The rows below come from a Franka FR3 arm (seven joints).
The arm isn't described. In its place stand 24 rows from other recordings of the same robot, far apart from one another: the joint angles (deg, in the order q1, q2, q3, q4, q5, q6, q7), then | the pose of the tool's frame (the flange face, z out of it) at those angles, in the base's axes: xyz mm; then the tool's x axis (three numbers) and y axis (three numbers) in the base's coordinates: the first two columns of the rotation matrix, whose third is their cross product.
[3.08, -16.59, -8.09, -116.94, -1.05, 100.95, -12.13] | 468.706, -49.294, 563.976, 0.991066, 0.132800, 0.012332, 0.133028, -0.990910, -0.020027
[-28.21, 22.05, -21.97, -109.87, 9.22, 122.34, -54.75] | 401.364, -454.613, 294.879, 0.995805, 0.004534, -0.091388, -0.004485, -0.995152, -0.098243
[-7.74, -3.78, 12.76, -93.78, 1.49, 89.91, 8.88] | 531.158, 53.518, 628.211, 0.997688, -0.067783, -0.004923, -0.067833, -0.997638, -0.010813
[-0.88, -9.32, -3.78, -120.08, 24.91, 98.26, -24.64] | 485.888, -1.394, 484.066, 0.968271, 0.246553, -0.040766, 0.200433, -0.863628, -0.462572
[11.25, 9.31, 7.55, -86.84, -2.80, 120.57, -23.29] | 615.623, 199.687, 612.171, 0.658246, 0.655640, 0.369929, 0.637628, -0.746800, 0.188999
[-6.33, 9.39, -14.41, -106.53, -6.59, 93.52, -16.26] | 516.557, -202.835, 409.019, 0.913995, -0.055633, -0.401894, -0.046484, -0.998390, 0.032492
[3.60, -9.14, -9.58, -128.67, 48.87, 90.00, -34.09] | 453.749, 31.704, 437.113, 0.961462, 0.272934, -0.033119, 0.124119, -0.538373, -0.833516
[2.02, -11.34, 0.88, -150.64, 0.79, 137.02, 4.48] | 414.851, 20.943, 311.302, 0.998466, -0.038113, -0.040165, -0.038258, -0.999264, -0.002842
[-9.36, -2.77, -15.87, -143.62, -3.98, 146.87, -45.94] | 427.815, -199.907, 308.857, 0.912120, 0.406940, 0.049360, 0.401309, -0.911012, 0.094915
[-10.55, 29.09, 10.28, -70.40, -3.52, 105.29, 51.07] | 714.603, -38.181, 493.543, 0.611140, -0.790083, 0.047714, -0.784003, -0.612523, -0.100771
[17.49, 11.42, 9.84, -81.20, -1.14, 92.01, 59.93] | 553.853, 271.989, 584.908, 0.841035, -0.540744, -0.015978, -0.540817, -0.841140, -0.000274
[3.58, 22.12, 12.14, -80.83, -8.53, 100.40, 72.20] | 654.417, 147.443, 482.903, 0.565742, -0.822956, 0.051761, -0.824428, -0.563306, 0.054827
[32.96, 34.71, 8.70, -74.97, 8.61, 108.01, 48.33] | 547.950, 470.098, 390.079, 0.966397, -0.173933, -0.189273, -0.199753, -0.971571, -0.127076
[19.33, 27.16, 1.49, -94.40, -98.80, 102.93, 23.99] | 673.803, 163.834, 398.516, 0.797621, 0.584955, -0.147063, 0.119461, 0.085782, 0.989126
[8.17, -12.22, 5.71, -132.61, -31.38, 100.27, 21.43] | 437.337, 60.814, 417.284, 0.984868, 0.005054, -0.173231, 0.104344, -0.815386, 0.569436
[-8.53, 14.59, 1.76, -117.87, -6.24, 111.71, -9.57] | 538.411, -71.431, 288.726, 0.926756, 0.098262, -0.362586, 0.110223, -0.993830, 0.012395
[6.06, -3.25, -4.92, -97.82, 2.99, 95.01, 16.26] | 542.504, 14.739, 598.533, 0.964294, -0.264684, -0.008881, -0.264755, -0.962652, -0.056628
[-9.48, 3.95, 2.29, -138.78, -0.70, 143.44, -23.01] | 487.743, -61.347, 281.068, 0.959389, 0.281923, 0.009631, 0.281840, -0.959418, 0.009138
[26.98, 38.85, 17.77, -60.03, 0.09, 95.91, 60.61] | 569.487, 464.040, 453.397, 0.929261, -0.321661, -0.181680, -0.338596, -0.938275, -0.070658
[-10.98, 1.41, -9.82, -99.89, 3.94, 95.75, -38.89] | 526.371, -191.822, 537.921, 0.952542, 0.302331, -0.035479, 0.296974, -0.948550, -0.109812
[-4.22, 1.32, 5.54, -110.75, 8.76, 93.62, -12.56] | 526.175, 27.269, 451.021, 0.933111, 0.227691, -0.278319, 0.172588, -0.962595, -0.208862
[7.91, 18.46, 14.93, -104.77, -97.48, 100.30, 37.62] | 627.794, 151.494, 415.971, 0.821047, 0.563502, 0.091365, -0.036381, -0.108071, 0.993477
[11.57, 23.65, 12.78, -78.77, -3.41, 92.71, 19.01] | 615.831, 245.137, 472.179, 0.983284, 0.086617, -0.160155, 0.091412, -0.995552, 0.022805
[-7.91, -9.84, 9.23, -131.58, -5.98, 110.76, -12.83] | 463.625, 4.379, 404.278, 0.938170, 0.270514, -0.216006, 0.291121, -0.954160, 0.069478
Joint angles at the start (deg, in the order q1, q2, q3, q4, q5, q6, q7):
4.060, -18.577, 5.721, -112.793, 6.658, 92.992, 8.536
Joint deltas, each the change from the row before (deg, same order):
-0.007, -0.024, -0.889, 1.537, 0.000, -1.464, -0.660
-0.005, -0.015, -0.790, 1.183, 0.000, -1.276, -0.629
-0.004, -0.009, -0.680, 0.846, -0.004, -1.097, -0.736
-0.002, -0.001, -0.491, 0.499, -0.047, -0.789, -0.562
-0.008, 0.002, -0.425, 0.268, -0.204, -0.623, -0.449
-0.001, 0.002, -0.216, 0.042, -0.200, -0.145, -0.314
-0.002, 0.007, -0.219, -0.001, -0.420, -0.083, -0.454
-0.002, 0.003, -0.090, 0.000, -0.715, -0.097, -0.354
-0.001, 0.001, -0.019, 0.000, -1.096, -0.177, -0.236
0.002, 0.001, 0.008, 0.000, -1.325, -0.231, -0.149
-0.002, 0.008, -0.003, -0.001, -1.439, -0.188, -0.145
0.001, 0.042, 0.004, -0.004, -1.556, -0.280, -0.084
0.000, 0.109, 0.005, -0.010, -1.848, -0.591, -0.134
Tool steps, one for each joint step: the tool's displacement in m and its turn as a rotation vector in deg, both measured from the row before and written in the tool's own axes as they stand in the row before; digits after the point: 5 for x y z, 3 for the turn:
-0.00067, 0.00669, -0.01157, 0.329, 0.137, -0.002
-0.00087, 0.00616, -0.00873, 0.266, -0.035, -0.024
-0.00097, 0.00550, -0.00606, 0.205, -0.199, -0.196
-0.00079, 0.00416, -0.00341, 0.095, -0.250, -0.159
-0.00061, 0.00410, -0.00169, -0.086, -0.305, -0.069
0.00000, 0.00231, -0.00034, -0.131, -0.071, -0.109
0.00016, 0.00279, -0.00004, -0.346, -0.039, -0.230
0.00003, 0.00221, 0.00007, -0.687, -0.037, -0.236
-0.00015, 0.00232, 0.00024, -1.098, -0.095, -0.166
-0.00025, 0.00251, 0.00034, -1.339, -0.138, -0.092
-0.00011, 0.00287, 0.00032, -1.446, -0.098, -0.063
-0.00009, 0.00302, 0.00073, -1.572, -0.222, 0.001
-0.00026, 0.00363, 0.00173, -1.885, -0.589, -0.022

